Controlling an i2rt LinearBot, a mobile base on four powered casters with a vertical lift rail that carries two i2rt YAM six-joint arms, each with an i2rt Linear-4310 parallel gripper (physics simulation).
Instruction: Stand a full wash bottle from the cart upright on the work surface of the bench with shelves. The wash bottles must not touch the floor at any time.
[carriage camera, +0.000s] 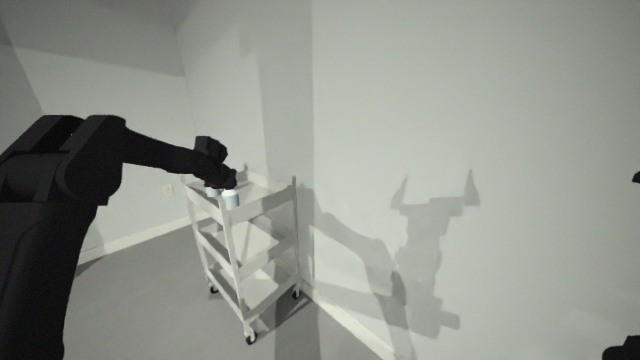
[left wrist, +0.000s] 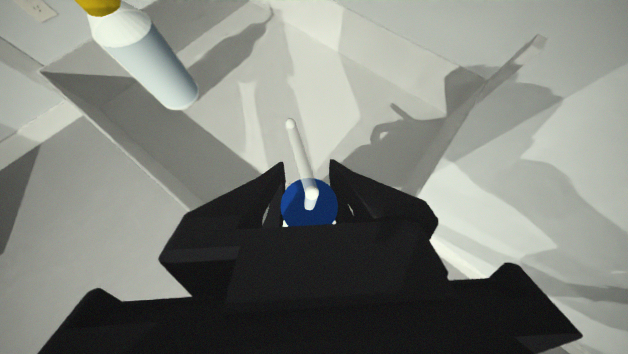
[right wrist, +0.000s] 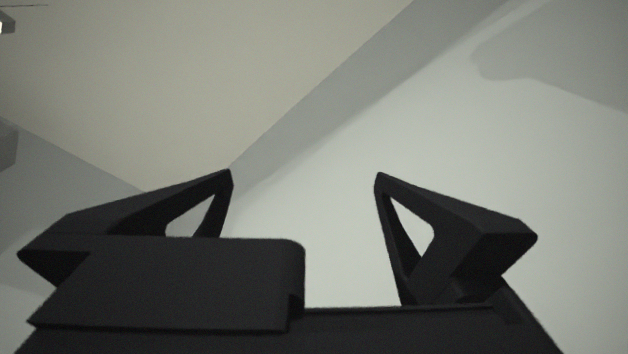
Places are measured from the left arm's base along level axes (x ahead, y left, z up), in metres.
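Pixels of known places: left gripper, fingertip midpoint: (carriage camera: 232, 183) (left wrist: 306, 168); right gripper, fingertip midpoint: (right wrist: 304, 178).
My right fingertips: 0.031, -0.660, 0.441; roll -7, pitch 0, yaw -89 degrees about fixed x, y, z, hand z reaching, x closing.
Ahead of a thing's pixels: the offset from my right fingertips to its middle, as dx, dy, dz.
A wash bottle with a blue cap @[+0.571, +0.663, -0.327] (carriage camera: 231, 199) (left wrist: 296, 212) and a white bent spout stands upright at the near corner of the white cart's (carriage camera: 265, 202) (left wrist: 400, 75) top tray. My left gripper (carriage camera: 229, 183) (left wrist: 306, 168) is shut on its blue cap, with a finger on each side; the gripper body hides most of the bottle in the left wrist view. A second wash bottle with a yellow cap @[+0.784, +0.846, -0.328] (carriage camera: 212, 191) (left wrist: 150, 65) stands on the same tray, at the upper left in the left wrist view. My right gripper (right wrist: 304, 178) is open and empty, pointed at the wall. The bench does not show.
The cart has three tiers, raised tray edges and corner posts, and stands on casters close to the wall (carriage camera: 450, 100). A wall outlet (carriage camera: 167, 190) (left wrist: 37, 9) is left of the cart. Shadows of the arms and gripper fall on the wall.
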